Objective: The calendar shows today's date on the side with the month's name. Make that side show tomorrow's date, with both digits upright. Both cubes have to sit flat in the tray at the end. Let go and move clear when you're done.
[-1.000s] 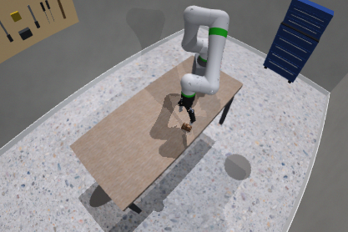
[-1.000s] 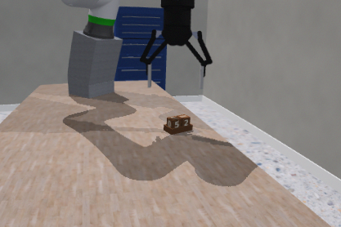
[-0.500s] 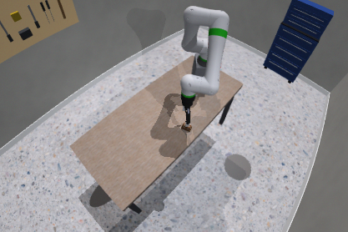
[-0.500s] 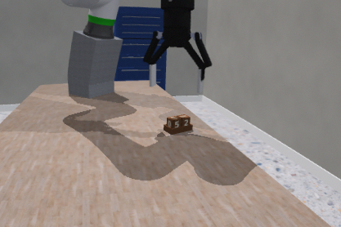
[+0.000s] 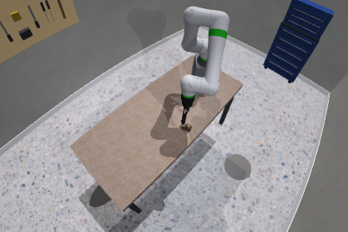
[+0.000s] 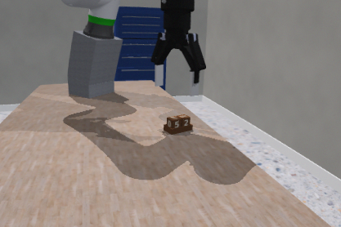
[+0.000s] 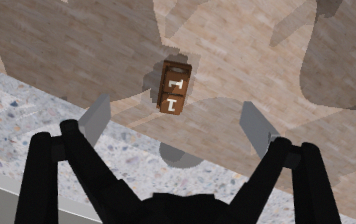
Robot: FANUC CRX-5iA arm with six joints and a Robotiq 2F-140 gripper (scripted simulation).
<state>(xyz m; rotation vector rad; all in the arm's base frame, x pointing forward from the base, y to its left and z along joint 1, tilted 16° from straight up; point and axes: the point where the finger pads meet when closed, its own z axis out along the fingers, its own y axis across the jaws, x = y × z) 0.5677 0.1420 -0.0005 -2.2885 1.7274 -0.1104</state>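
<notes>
Right now my hand is 130 mm above the brown calendar tray and 20 mm to the right of it.
</notes>
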